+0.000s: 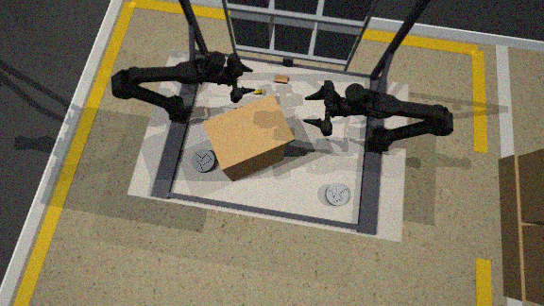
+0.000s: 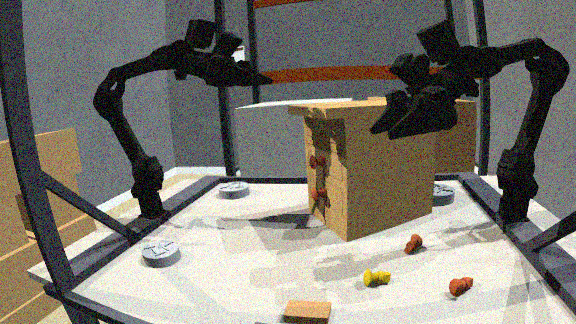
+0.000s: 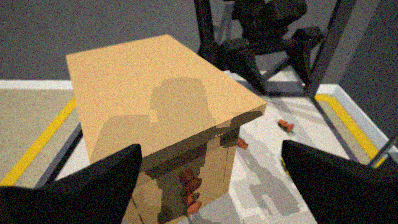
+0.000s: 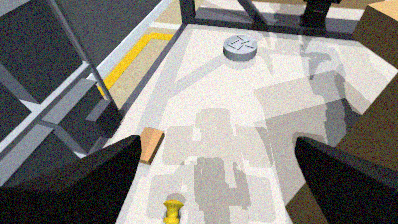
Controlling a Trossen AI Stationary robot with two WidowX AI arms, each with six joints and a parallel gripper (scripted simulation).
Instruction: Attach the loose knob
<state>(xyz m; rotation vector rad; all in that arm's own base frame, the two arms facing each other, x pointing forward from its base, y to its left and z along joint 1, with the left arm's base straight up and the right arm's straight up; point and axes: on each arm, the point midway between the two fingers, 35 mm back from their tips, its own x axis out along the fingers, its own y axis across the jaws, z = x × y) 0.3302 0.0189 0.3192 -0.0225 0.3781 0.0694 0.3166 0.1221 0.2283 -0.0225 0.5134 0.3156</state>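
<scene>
The orange-red knob is 24 cm below my right hand, 4 cm to the right of it and 3 cm ahead of it. Round my right hand: yellow knob 24 cm below, 7 cm behind, 3 cm to the left; wooden block 24 cm below, 16 cm behind, 12 cm to the left; drawer 22 cm ahead, 4 cm to the left, 2 cm below.
The orange-red knob is 10 cm behind my left hand, 32 cm to the right of it and 33 cm below it. The rest, counted from my left hand: yellow knob: 20 cm behind, 24 cm to the right, 33 cm below; wooden block: 29 cm behind, 15 cm to the right, 33 cm below; drawer: 10 cm ahead, 23 cm to the right, 12 cm below.
</scene>
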